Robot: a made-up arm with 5 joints.
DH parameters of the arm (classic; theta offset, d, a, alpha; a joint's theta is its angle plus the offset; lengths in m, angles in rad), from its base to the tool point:
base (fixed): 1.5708 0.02 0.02 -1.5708
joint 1: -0.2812 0 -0.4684 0
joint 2: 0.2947 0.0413 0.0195 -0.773
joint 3: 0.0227 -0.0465 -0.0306 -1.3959
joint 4: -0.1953 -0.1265 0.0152 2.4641
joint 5: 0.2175 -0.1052 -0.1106 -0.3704
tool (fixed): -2.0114 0.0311 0 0
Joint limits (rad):
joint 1: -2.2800..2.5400
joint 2: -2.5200..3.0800
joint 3: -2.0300..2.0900
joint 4: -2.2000..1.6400
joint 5: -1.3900..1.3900
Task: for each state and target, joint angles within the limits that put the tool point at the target. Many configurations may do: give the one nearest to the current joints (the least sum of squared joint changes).
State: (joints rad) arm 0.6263 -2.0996 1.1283 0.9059 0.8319
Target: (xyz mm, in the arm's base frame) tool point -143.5 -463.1 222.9
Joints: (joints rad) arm 0.4113 -1.4286 1.4271 1.6122 0.2958
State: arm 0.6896 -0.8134 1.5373 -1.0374 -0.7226
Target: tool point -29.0 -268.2 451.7
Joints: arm 1.0402 -0.8275 1.5233 -0.8212 -0.9428
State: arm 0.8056 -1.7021 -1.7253 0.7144 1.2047
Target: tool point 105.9 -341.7 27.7
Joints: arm 0.4425 -2.0734 -1.7726 1.4962 0.6912
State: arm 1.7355 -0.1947 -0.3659 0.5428 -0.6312
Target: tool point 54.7 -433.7 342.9
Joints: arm 0.9137 -0.3313 -0.9297 0.2863 -0.4459
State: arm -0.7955 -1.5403 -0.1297 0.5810 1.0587
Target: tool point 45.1 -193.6 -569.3
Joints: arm -0.7320 -1.7812 -0.5262 0.6630 0.8874
